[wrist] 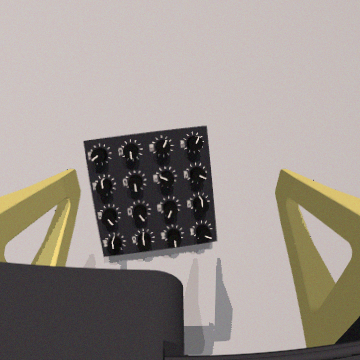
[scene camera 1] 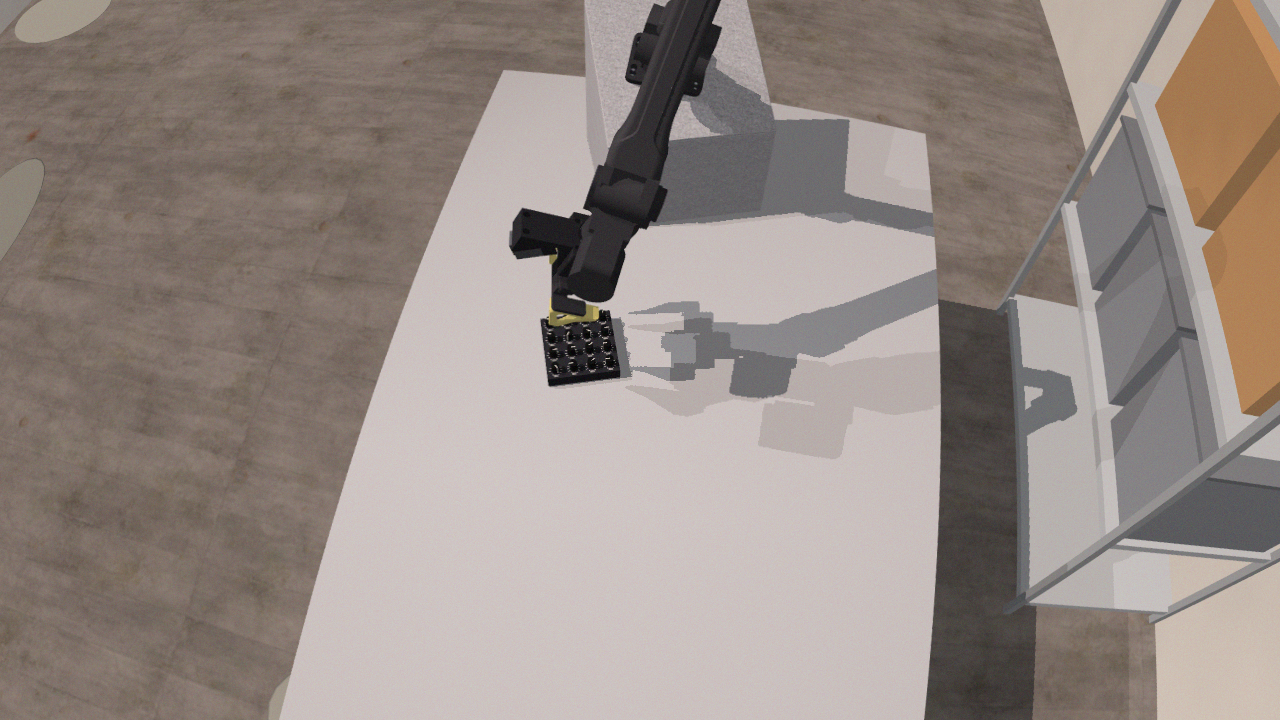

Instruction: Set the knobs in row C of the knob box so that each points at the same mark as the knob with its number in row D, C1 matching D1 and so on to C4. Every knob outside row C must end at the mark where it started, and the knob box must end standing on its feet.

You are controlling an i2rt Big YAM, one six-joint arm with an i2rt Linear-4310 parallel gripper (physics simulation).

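Frame: origin at the arm's base, x right, y up, z back, level; centimetres.
Where they show: gripper, between the fingertips: (wrist: pixel 177 179) (scene camera 1: pixel 553 293).
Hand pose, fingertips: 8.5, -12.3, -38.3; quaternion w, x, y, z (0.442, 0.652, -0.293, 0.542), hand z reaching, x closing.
Each offset is from my fingertips to the centre of the thing, as dx, dy, dz. Level surfaces: height alone.
The black knob box @(-3.4, -12.0, -0.2) (scene camera 1: pixel 580 349) (wrist: pixel 120 167) lies knobs up on the table, slightly turned in the wrist view. Its labels are tiny there; row D appears as the leftmost column, row C beside it, number 1 at the top. C1 @(-0.1, -10.8, -2.9) (wrist: pixel 131 151) points down, D1 @(-1.0, -10.8, -5.4) (wrist: pixel 100 156) down-left. C2 @(-2.6, -10.8, -1.9) (wrist: pixel 135 182) points down, D2 @(-3.5, -10.8, -4.5) (wrist: pixel 104 186) roughly up. C3 @(-5.1, -10.8, -1.0) (wrist: pixel 140 213) and D3 @(-6.0, -10.8, -3.5) (wrist: pixel 109 216) both point down-right. C4 @(-7.6, -10.8, -0.1) (wrist: pixel 144 239) and D4 @(-8.5, -10.8, -2.6) (wrist: pixel 114 243) both point roughly up. My gripper (scene camera 1: pixel 574 317) (wrist: pixel 177 179) is open and empty above the box, its yellow fingers wide apart on either side.
The white table @(dy -13.9) (scene camera 1: pixel 626 555) carries the box and the arm's shadows. The arm's grey pedestal (scene camera 1: pixel 617 111) stands at the table's back. A shelf rack (scene camera 1: pixel 1022 447) with grey and orange bins stands beyond the right edge. A dark part of the arm covers the wrist view's lower left.
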